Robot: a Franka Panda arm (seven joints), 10 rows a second.
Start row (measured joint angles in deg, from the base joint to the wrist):
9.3, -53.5, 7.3, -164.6, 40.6, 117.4, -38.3
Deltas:
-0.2, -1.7, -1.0, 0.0, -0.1, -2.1, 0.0
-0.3, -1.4, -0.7, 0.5, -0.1, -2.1, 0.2
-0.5, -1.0, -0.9, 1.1, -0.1, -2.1, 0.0
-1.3, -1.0, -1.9, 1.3, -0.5, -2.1, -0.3
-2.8, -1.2, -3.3, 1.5, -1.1, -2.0, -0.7
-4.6, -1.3, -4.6, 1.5, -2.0, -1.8, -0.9
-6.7, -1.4, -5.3, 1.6, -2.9, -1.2, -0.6
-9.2, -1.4, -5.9, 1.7, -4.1, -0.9, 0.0
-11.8, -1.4, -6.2, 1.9, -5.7, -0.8, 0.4
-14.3, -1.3, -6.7, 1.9, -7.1, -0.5, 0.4
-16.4, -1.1, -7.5, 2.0, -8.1, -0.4, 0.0
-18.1, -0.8, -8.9, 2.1, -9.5, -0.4, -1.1
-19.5, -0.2, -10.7, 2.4, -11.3, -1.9, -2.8
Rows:
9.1, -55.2, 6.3, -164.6, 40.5, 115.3, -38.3
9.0, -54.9, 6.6, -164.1, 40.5, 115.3, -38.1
8.8, -54.5, 6.4, -163.5, 40.5, 115.3, -38.3
8.0, -54.5, 5.4, -163.3, 40.1, 115.3, -38.6
6.5, -54.7, 4.0, -163.1, 39.5, 115.4, -39.0
4.7, -54.8, 2.7, -163.1, 38.6, 115.6, -39.2
2.6, -54.9, 2.0, -163.0, 37.7, 116.2, -38.9
0.1, -54.9, 1.4, -162.9, 36.5, 116.5, -38.3
-2.5, -54.9, 1.1, -162.7, 34.9, 116.6, -37.9
-5.0, -54.8, 0.6, -162.7, 33.5, 116.9, -37.9
-7.1, -54.6, -0.2, -162.6, 32.5, 117.0, -38.3
-8.8, -54.3, -1.6, -162.5, 31.1, 117.0, -39.4
-10.2, -53.7, -3.4, -162.2, 29.3, 115.5, -41.1

